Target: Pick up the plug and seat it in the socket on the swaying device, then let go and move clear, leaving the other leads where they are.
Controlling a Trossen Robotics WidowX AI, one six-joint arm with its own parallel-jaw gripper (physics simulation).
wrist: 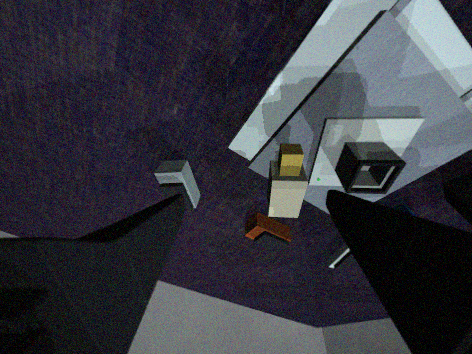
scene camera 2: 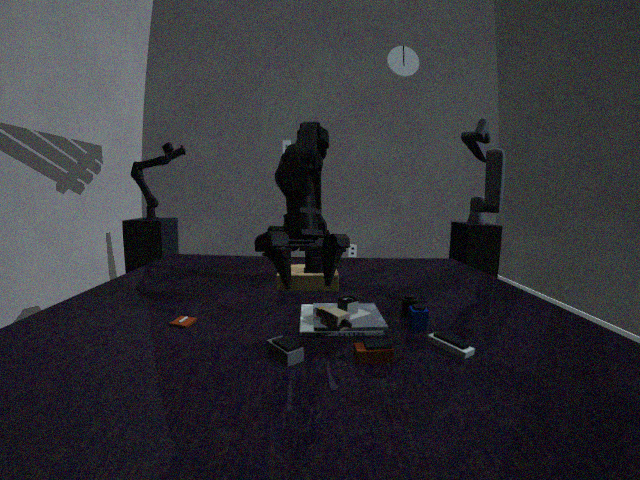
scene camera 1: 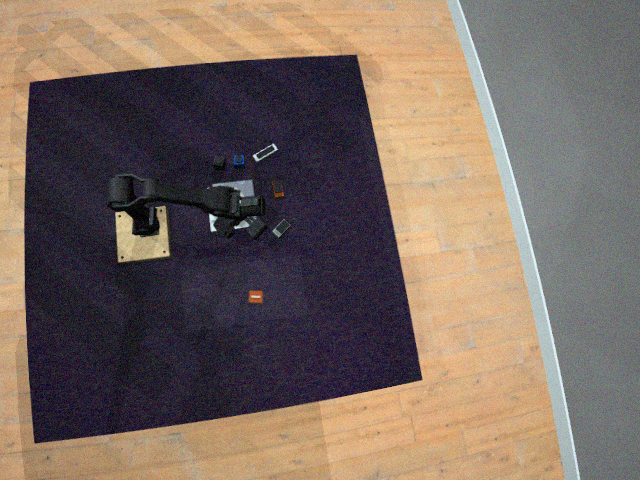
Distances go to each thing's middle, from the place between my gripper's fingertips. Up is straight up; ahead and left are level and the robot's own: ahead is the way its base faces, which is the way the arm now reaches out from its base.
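Relative to the device [scene camera 2: 364,316], my hand is 60 mm above it, 40 mm past it and 80 mm to the right of it. The grey plug [scene camera 2: 287,351] is 70 mm below my hand, 40 mm to the right of it and 110 mm ahead of it.
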